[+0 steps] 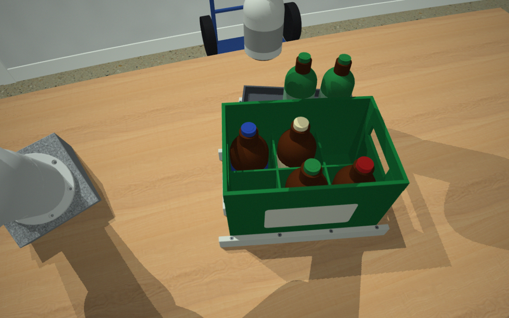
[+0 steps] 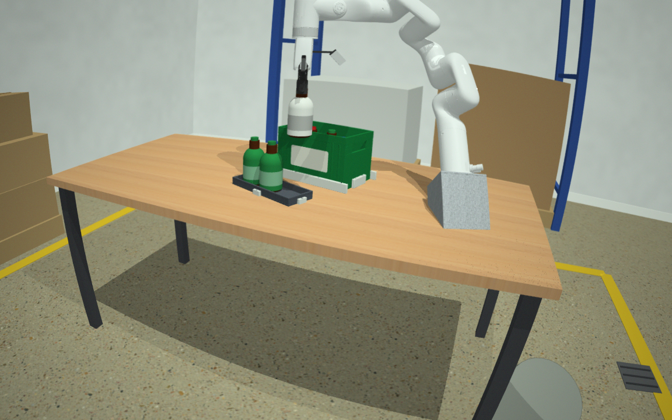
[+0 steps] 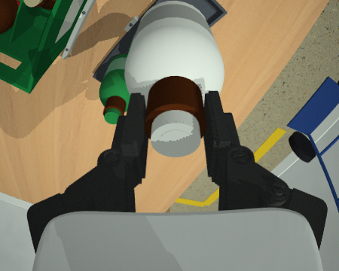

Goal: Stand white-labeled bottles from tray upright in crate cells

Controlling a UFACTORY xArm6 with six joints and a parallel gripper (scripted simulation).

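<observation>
The white-labeled bottle is 70 mm below my hand. Round my hand: green bottle 90 mm ahead, 10 mm to the left, 250 mm below; brown bottle 60 mm behind, 170 mm to the right, 250 mm below; dark tray 90 mm ahead, 10 mm to the left, 320 mm below.
</observation>
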